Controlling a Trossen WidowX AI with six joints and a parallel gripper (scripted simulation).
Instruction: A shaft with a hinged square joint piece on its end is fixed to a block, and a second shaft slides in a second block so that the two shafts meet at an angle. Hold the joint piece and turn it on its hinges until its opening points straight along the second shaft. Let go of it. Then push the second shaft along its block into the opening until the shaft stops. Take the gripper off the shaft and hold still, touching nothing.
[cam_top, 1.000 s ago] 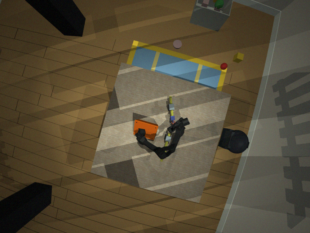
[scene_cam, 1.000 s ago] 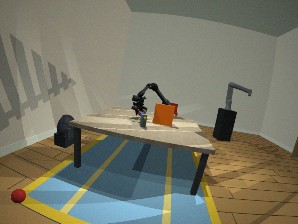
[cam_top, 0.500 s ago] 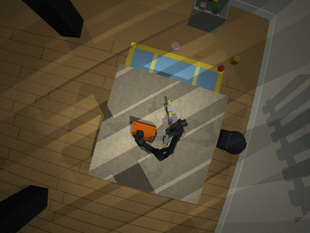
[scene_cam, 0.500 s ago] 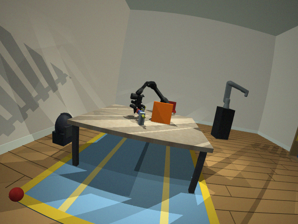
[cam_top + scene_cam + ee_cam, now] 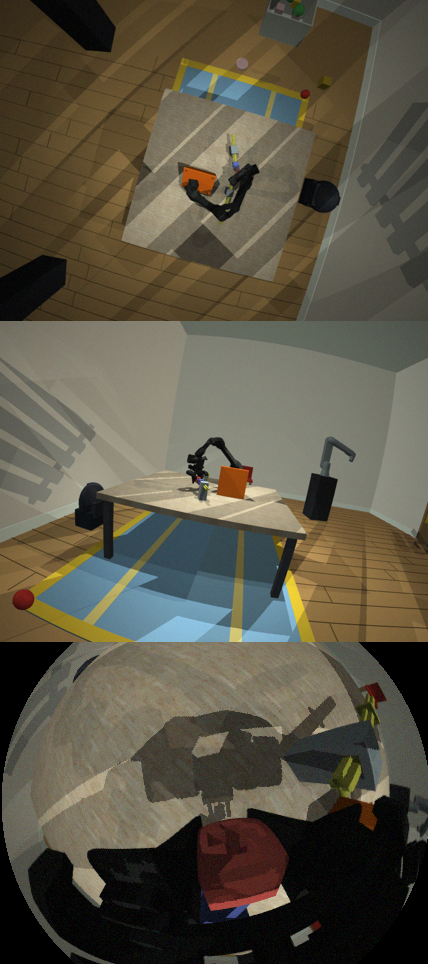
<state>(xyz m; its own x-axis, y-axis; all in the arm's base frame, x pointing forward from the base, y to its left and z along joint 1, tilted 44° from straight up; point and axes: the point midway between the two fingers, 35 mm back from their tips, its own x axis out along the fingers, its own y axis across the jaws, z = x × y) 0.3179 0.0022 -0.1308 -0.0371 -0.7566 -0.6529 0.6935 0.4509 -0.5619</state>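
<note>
The red square joint piece is 2 cm behind my gripper tip, 2 cm to the left of it and 4 cm above it.
</note>
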